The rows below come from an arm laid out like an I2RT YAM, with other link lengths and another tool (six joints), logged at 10 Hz.
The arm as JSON. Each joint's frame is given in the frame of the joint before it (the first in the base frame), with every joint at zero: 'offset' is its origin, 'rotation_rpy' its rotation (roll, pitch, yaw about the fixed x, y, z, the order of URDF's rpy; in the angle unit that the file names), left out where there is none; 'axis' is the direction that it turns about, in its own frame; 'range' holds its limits. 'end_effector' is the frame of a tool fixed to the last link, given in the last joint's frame.
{
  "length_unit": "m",
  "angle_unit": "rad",
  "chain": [
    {
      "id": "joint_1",
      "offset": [
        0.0,
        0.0,
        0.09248
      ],
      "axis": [
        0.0,
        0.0,
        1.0
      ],
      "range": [
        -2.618,
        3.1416
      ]
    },
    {
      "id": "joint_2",
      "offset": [
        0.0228,
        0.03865,
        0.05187
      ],
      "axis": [
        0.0,
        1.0,
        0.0
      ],
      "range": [
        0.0,
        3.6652
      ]
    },
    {
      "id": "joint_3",
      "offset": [
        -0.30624,
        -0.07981,
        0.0
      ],
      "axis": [
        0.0,
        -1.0,
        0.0
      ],
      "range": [
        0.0,
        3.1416
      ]
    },
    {
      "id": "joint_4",
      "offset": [
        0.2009,
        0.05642,
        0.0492
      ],
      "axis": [
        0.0,
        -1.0,
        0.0
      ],
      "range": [
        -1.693,
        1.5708
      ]
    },
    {
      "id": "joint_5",
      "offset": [
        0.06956,
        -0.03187,
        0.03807
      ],
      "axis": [
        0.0,
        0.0,
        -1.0
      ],
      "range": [
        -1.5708,
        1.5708
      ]
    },
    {
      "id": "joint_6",
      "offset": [
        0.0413,
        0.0,
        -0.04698
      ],
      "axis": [
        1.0,
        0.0,
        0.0
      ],
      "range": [
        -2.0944,
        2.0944
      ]
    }
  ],
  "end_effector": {
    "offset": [
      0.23,
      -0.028,
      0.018
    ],
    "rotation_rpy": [
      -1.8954,
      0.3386,
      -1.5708
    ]
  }
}
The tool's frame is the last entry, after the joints.
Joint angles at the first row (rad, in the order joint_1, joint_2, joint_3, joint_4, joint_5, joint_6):
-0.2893, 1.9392, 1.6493, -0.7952, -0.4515, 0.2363
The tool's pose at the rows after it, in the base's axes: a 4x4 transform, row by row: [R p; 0 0 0 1], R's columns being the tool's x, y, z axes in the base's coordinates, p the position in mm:
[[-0.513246, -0.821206, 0.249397, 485.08], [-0.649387, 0.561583, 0.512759, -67.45], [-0.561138, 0.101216, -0.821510, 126.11], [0, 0, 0, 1]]
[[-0.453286, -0.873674, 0.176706, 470.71], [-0.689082, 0.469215, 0.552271, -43.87], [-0.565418, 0.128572, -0.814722, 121.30], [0, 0, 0, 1]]
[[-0.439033, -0.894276, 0.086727, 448.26], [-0.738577, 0.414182, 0.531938, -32.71], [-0.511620, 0.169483, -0.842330, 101.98], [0, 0, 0, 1]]
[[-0.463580, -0.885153, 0.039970, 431.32], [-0.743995, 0.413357, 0.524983, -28.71], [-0.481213, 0.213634, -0.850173, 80.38], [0, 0, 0, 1]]
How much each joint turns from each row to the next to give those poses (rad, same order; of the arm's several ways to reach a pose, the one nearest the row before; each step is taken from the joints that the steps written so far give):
-0.0001, 0.0000, 0.0000, -0.0374, 0.0000, -0.0286
0.0088, 0.0004, -0.0092, -0.0583, -0.0522, -0.0938
0.0283, 0.0008, -0.0366, -0.0439, 0.0347, -0.0618
0.0133, 0.0000, -0.0725, 0.0248, 0.0232, 0.0049

